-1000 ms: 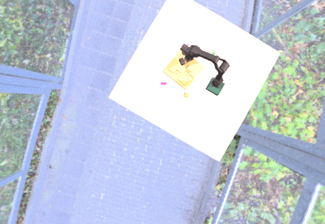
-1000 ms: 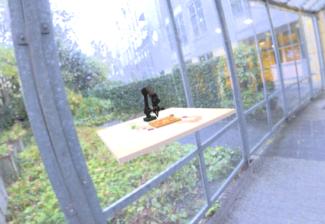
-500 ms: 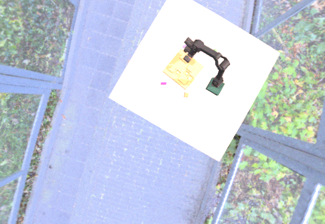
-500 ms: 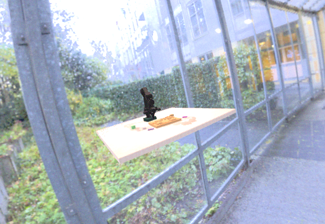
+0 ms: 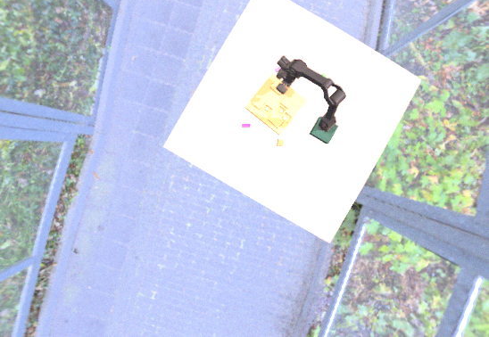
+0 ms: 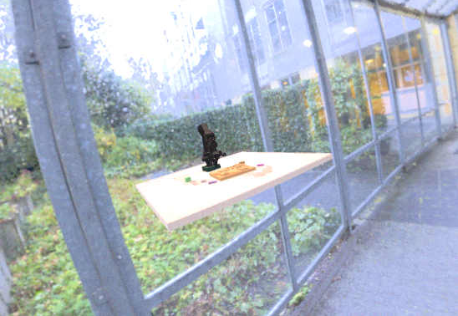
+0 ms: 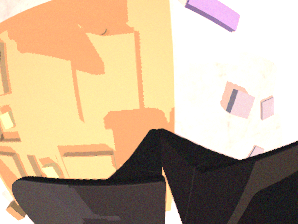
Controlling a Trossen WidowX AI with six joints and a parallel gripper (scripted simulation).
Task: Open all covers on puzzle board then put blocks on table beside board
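Now: the puzzle board 2 cm ahead of my gripper tip, 13 cm to the left of it and 6 cm below it. Round my gripper tip: lilac block 8 cm ahead, 11 cm to the right, 8 cm below; then green block 21 cm behind, 16 cm to the right, 6 cm below; then pink block 13 cm ahead, 33 cm to the left, 8 cm below.
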